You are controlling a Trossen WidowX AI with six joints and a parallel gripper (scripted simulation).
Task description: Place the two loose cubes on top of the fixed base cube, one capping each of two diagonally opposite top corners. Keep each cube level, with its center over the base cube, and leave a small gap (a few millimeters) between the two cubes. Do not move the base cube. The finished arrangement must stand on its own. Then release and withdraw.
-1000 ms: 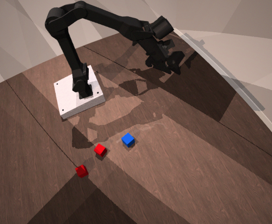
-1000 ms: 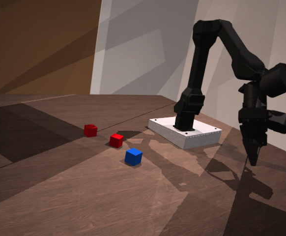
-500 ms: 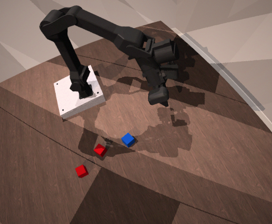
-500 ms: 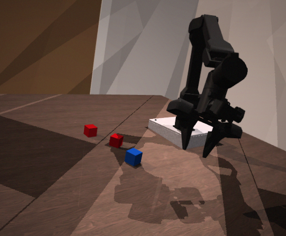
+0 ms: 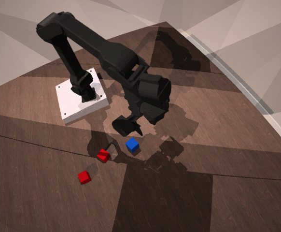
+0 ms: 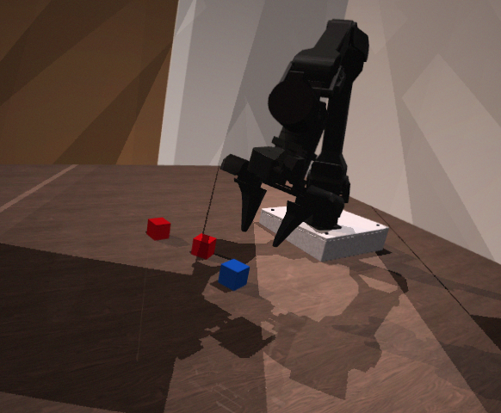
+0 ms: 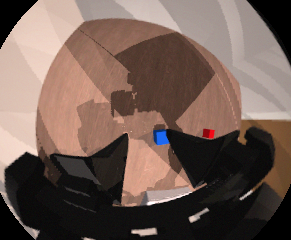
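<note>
Right now my gripper tip is 18 cm to the left of the red cube, 10 cm above it and 1 cm short of it. The rest, counted from my gripper tip: blue base cube (9 cm below, 6 cm to the right).
</note>
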